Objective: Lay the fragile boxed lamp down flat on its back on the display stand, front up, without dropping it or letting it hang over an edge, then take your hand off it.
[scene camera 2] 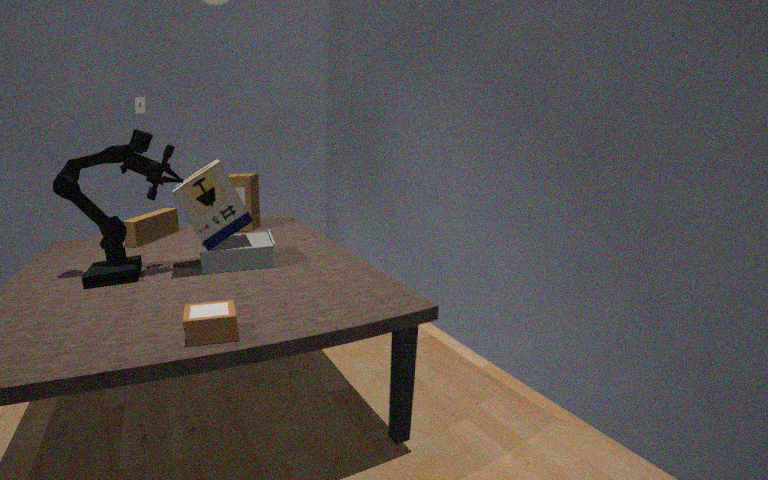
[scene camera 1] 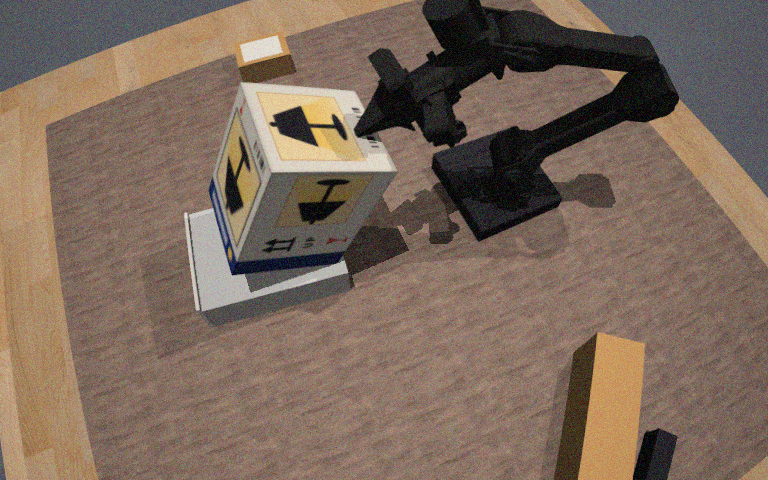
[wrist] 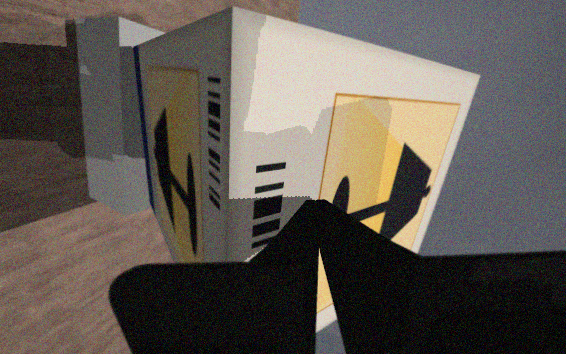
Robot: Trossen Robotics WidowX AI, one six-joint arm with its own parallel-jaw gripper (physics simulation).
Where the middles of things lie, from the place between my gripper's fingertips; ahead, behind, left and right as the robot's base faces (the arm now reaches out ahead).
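Counting from my hand, I find the display stand (scene camera 1: pixel 220 298) 170 mm ahead, 10 mm to the right and 250 mm below. The boxed lamp (scene camera 1: pixel 293 184) is here as well, 80 mm below my hand, 100 mm ahead of it and 10 mm to the right of it.
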